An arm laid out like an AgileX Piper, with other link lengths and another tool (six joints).
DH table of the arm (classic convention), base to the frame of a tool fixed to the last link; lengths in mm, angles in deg. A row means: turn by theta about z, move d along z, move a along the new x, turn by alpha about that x. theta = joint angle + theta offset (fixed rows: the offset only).
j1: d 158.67; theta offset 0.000; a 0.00; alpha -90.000
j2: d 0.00; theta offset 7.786; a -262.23; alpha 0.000
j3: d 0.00; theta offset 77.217; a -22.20; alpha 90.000
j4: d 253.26; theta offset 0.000; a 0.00; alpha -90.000
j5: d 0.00; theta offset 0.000; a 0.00; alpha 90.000
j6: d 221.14; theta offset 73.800; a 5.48; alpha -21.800
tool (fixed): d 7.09; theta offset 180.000; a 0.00; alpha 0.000
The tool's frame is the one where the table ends.
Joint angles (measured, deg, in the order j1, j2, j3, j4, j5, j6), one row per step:
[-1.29, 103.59, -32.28, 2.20, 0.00, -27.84]
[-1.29, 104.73, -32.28, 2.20, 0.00, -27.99]
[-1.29, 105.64, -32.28, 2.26, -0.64, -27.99]
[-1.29, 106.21, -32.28, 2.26, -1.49, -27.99]
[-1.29, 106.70, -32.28, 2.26, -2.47, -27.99]
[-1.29, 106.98, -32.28, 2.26, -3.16, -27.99]
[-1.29, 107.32, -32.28, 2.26, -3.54, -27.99]
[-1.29, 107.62, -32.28, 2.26, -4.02, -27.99]
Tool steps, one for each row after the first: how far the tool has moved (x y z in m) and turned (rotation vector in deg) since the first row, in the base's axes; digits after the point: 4 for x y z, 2 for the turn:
[-0.0038, 0.0001, -0.0061, -0.03, 1.14, 0.14]
[-0.0046, 0.0000, -0.0100, -0.03, 1.41, 0.07]
[-0.0034, -0.0002, -0.0117, -0.06, 1.13, 0.06]
[-0.0015, -0.0004, -0.0128, -0.11, 0.64, 0.05]
[0.0000, -0.0005, -0.0133, -0.15, 0.24, 0.04]
[0.0002, -0.0006, -0.0145, -0.16, 0.20, 0.03]
[0.0009, -0.0007, -0.0154, -0.18, 0.02, 0.02]

